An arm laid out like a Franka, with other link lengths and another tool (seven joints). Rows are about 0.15 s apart.
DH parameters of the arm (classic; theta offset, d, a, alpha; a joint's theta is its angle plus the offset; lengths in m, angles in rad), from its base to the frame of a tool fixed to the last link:
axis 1: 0 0.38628 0 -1.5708
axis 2: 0 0 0 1.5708
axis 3: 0 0.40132 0.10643 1.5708
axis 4: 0 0 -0.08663 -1.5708
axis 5: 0 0.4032 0 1.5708
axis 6: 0 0 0.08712 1.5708
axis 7: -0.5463 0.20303 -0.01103 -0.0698
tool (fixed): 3.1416 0.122 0 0
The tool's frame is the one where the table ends.
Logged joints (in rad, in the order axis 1, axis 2, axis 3, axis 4, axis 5, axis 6, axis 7), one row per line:
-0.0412, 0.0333, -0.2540, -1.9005, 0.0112, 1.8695, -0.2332
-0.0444, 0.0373, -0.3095, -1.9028, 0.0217, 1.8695, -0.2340
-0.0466, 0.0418, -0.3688, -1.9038, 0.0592, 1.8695, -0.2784
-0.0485, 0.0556, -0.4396, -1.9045, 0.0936, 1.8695, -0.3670
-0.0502, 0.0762, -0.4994, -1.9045, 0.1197, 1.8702, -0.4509
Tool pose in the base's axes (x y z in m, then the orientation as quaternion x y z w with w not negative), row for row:
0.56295, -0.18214, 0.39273, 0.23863, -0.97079, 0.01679, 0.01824
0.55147, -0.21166, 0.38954, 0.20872, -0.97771, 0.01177, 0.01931
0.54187, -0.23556, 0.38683, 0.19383, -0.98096, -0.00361, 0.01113
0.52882, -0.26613, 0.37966, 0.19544, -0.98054, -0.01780, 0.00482
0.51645, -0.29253, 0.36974, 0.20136, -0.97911, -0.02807, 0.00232
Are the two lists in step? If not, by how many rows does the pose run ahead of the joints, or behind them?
They are in step.
